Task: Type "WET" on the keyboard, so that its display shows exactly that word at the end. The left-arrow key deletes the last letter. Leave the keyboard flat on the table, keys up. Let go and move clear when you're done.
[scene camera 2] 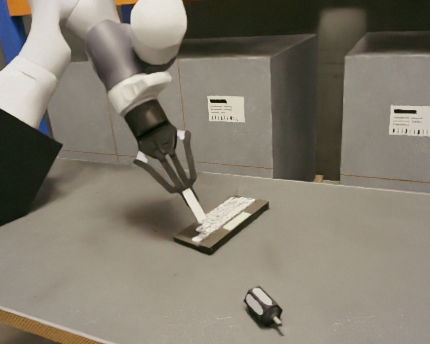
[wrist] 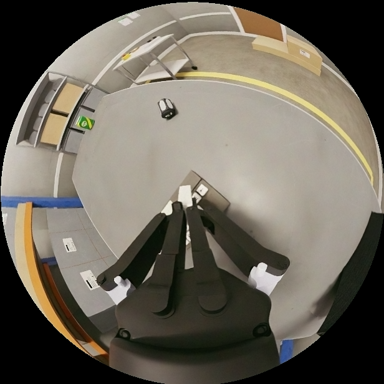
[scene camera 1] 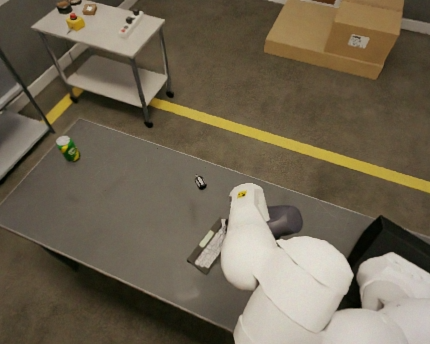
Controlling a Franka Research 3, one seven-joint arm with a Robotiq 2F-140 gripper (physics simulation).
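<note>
The keyboard (scene camera 1: 195,260) (scene camera 2: 187,235) (wrist: 216,194) lies flat on the table, keys up. Its pale display (scene camera 1: 206,238) (scene camera 2: 237,221) shows in both scene views, but no letters can be read; in the wrist view the fingers hide it. My gripper (scene camera 2: 201,219) (wrist: 185,193) is shut and empty, tilted, with its white fingertips low over the keys near one end of the keyboard. Whether they touch a key cannot be told. A white key with a small dark mark (wrist: 202,189) shows just beside the tips; the fingers cover most other keys. In scene camera 1 the arm hides the gripper.
A black-and-white tool-like object (scene camera 1: 200,182) (scene camera 2: 263,306) (wrist: 167,108) lies on the table, apart from the keyboard. A green can (scene camera 1: 68,148) (wrist: 85,122) stands at the far end. A large black block (scene camera 1: 382,240) (scene camera 2: 25,167) (wrist: 357,270) stands near the arm's base.
</note>
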